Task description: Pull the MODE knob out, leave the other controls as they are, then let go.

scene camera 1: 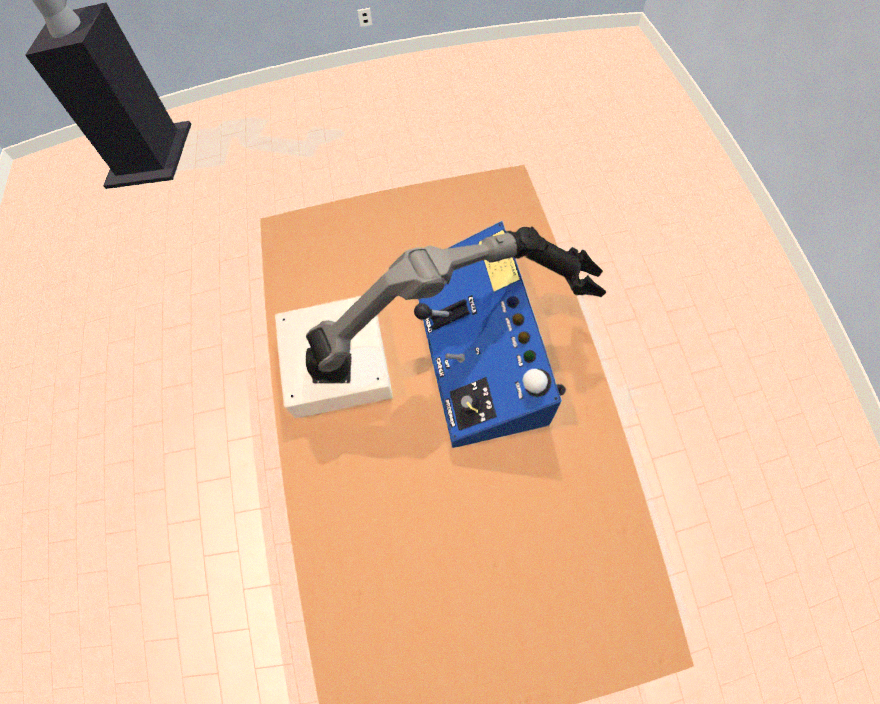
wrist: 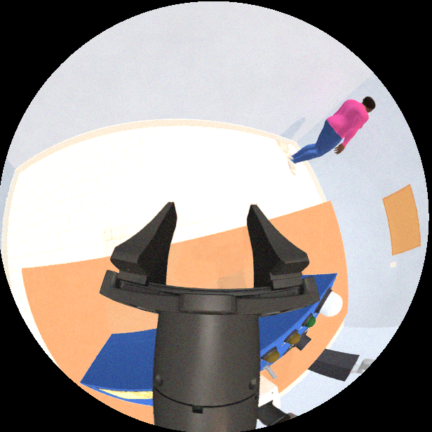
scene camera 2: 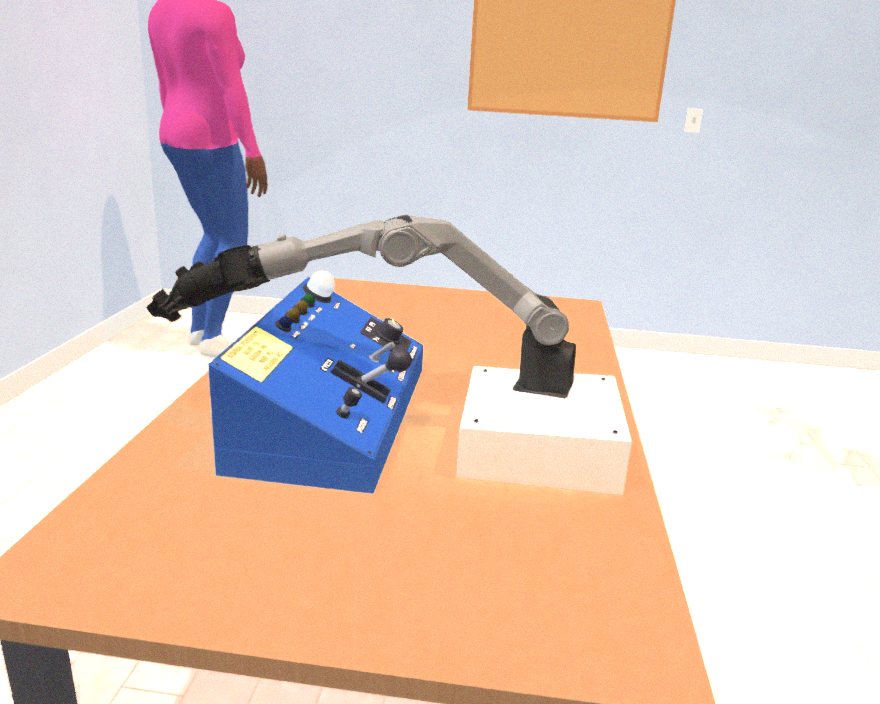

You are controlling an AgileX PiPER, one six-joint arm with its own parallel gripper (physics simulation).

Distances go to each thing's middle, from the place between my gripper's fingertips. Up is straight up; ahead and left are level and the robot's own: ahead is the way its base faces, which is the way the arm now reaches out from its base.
Now: hand 280 mm past the blue control panel [scene camera 2: 276,393], 100 mm above it and 60 mm to the left of it. From my hand the other things lie so: cycle lever [scene camera 2: 399,360]: 410 mm behind, 70 mm below, 30 mm to the right.
